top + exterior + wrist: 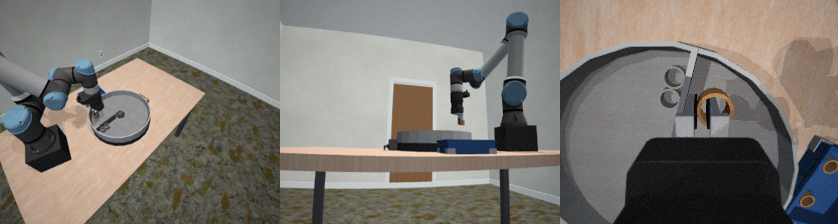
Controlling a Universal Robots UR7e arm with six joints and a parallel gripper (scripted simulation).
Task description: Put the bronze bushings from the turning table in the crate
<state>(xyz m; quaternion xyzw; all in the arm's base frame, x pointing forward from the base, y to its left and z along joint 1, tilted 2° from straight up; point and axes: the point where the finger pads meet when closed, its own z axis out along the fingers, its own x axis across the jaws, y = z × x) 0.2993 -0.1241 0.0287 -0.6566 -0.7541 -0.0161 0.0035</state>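
The blue crate is 30 cm to the left of my hand, 18 cm ahead of it and 15 cm below it. Round my hand: grey turning table 15 cm ahead, 12 cm below, 4 cm to the right.
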